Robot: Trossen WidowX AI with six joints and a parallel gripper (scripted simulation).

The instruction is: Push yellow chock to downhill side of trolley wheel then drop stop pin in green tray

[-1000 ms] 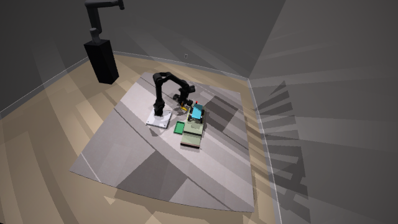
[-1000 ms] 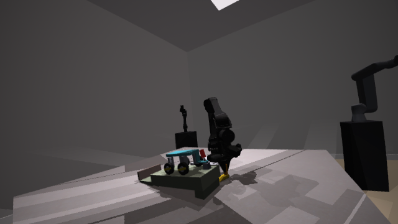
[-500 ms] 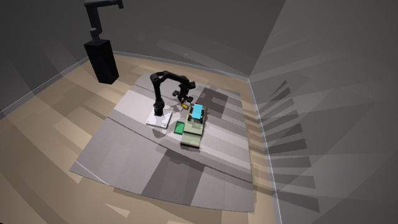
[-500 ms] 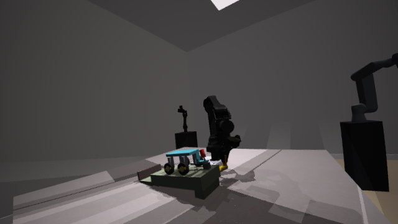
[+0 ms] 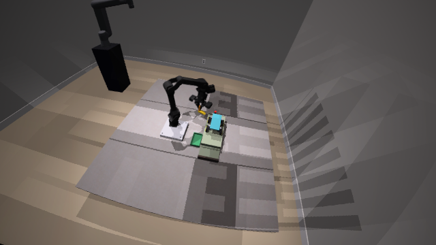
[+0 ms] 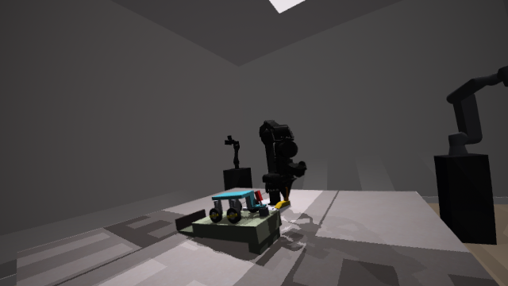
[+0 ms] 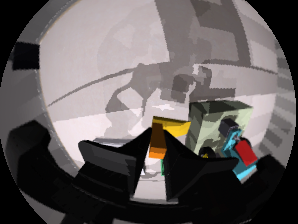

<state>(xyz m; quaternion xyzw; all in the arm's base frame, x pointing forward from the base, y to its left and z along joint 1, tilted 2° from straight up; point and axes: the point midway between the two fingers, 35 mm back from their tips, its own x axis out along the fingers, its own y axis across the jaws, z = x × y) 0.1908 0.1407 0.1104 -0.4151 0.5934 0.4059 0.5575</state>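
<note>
My gripper tip is 13 cm short of the red-headed stop pin, 4 cm to the left of it and 2 cm below it. Round my gripper tip: pale green ramp (15 cm ahead, 15 cm to the right, 7 cm below); yellow chock (2 cm ahead, 1 cm to the right, 1 cm below); trolley (15 cm ahead, 14 cm to the right).
</note>
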